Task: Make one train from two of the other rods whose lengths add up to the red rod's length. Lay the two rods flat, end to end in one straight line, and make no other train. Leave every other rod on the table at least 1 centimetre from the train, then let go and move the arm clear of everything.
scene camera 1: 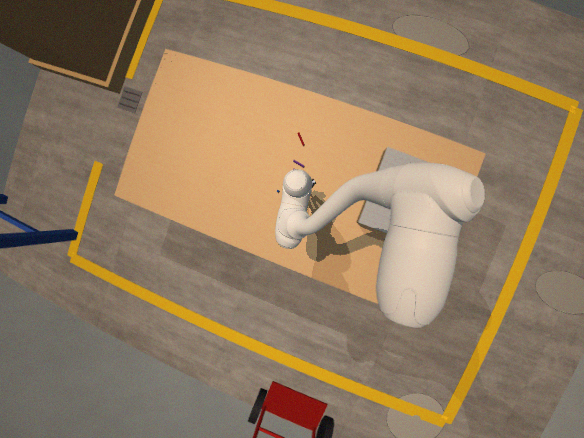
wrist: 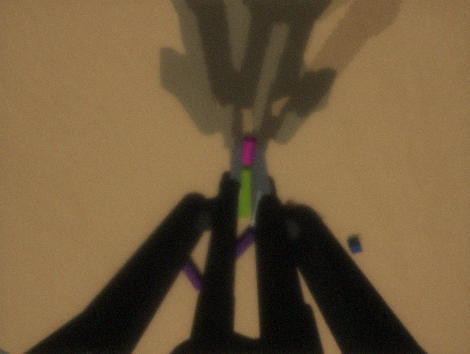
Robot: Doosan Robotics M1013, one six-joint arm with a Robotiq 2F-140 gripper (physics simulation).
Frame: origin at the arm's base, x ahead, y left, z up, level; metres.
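Seen in the pictures: gripper, fingertip midpoint: [wrist: 246,161].
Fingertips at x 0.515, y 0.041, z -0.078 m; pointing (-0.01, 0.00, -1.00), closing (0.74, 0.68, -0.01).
Note:
Offsets run from my fingertips to a thing's top centre. Level surfaces: height alone.
My gripper [wrist: 246,161] is shut on the magenta rod @(dx -0.007, dy +0.008, dz +0.007 m) [wrist: 248,151], which sits between the fingertips in the wrist view. The green rod @(dx +0.022, dy -0.020, dz +0.007 m) [wrist: 245,195] lies end to end with it, partly between the finger pads; whether the pads touch it I cannot tell. A purple rod @(dx +0.072, dy -0.072, dz +0.007 m) [wrist: 244,242] lies slanted below the green one, partly behind a finger. Another purple rod @(dx +0.062, dy -0.132, dz +0.007 m) [scene camera 1: 298,163] [wrist: 192,275] lies farther off. The red rod @(dx +0.074, dy -0.256, dz +0.007 m) [scene camera 1: 301,139] lies beyond it in the scene view. A short blue rod @(dx +0.140, dy +0.025, dz +0.007 m) [scene camera 1: 278,191] [wrist: 355,244] lies to one side. The orange rod is mostly or wholly hidden behind the right finger.
The wooden table @(dz -0.004 m) [scene camera 1: 210,125] carries the rods. A grey block [scene camera 1: 375,216] stands near the arm's base, partly under the arm. The arm [scene camera 1: 297,183] hides the table around the fingertips in the scene view. A red cart [scene camera 1: 295,403] stands off the table.

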